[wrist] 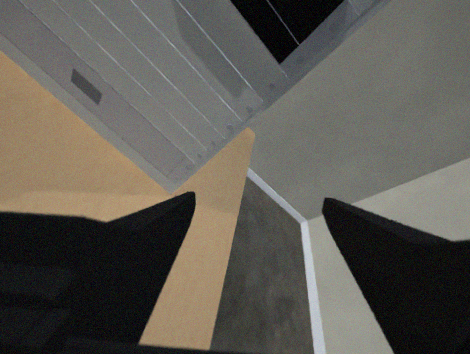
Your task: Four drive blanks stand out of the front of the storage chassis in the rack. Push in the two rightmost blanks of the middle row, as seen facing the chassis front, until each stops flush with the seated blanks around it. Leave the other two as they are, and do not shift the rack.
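Places are measured from the arm's base along level axes (x ahead, y left, z up), in metres.
Pixels of known places: gripper, fingertip midpoint: (258, 201).
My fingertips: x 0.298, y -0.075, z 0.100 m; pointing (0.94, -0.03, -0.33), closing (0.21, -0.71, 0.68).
Observation:
Behind a point stands the place of what it marks.
The rack (300, 61) @(x 0.491, y -0.040, z 0.160 m) shows tilted across the top of the wrist view, with grey flat panels (135, 65) @(x 0.490, y 0.132, z -0.019 m), a row of small round fasteners along its edge and a black opening (280, 27) @(x 0.477, y 0.003, z 0.164 m) at the top. A small dark rectangle (86, 87) @(x 0.489, y 0.194, z -0.128 m) marks the lowest panel. The drive blanks cannot be made out in this view, and I cannot tell which part belongs to the storage chassis. My gripper (258, 201) @(x 0.298, y -0.075, z 0.099 m) is open, its two black fingers wide apart with nothing between them. The fingertips appear below the rack's lower corner in the view; their distance from it cannot be told.
A tan table top (197, 280) @(x 0.373, y -0.221, z -0.221 m) lies under and beside the rack, its corner pointing up near the middle of the view. Beyond its edge are a dark floor (265, 280), a white skirting strip (310, 280) and grey-beige walls (370, 105).

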